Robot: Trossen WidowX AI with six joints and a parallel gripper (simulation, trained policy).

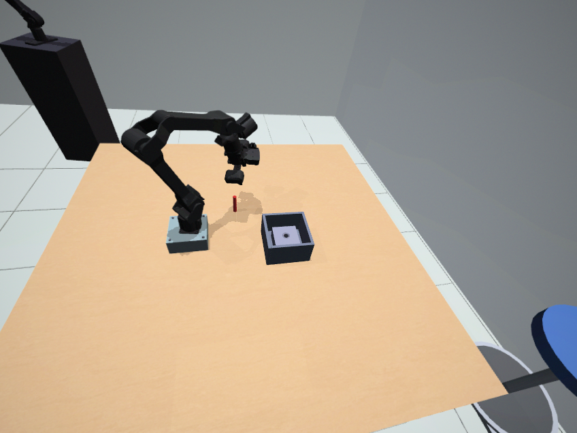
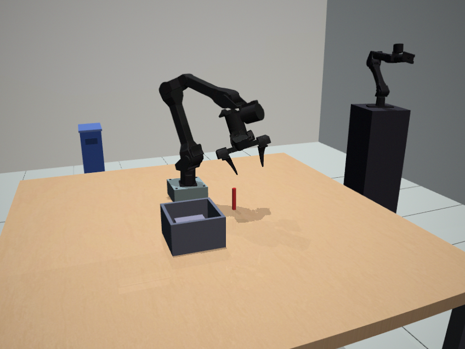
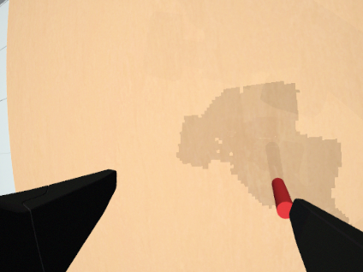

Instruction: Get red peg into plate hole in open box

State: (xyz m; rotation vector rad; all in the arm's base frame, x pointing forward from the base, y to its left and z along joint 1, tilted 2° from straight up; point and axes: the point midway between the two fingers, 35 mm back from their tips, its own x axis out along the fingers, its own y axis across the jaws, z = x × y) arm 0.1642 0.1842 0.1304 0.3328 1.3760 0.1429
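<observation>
My gripper tip is now 30 mm past the red peg, 50 mm to the left of it and 110 mm above it. From my gripper tip the other things lie so: plate (170 mm ahead, 220 mm to the right, 110 mm below); dark grey box (170 mm ahead, 220 mm to the right, 120 mm below).
</observation>
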